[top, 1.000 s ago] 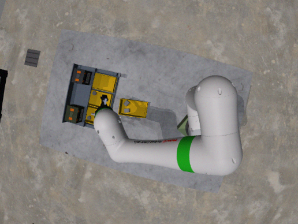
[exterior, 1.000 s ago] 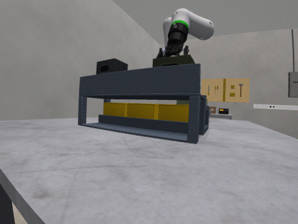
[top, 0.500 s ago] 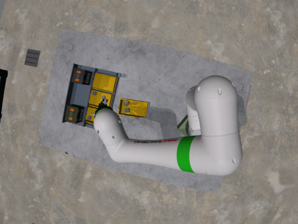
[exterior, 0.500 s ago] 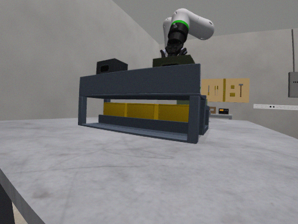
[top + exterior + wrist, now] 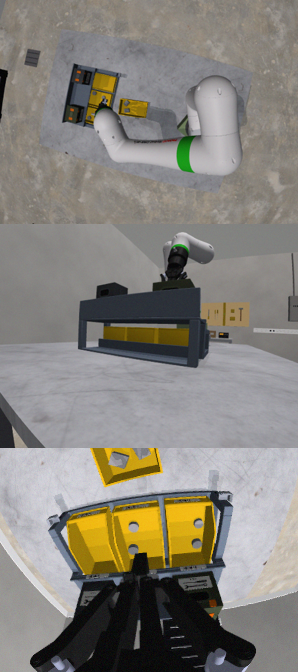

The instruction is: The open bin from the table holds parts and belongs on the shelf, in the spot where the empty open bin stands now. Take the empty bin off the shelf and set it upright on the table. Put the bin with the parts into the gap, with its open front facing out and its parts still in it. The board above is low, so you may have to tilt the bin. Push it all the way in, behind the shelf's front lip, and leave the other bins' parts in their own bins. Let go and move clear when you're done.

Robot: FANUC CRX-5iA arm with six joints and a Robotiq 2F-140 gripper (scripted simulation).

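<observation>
My gripper is now 20 cm above the grey part, 11 cm past it and 2 cm to the left of it. Also, from my hand: dark shelf 14 cm below, 11 cm ahead, 4 cm to the right; then black box 16 cm to the right, 15 cm ahead, 5 cm below.
</observation>
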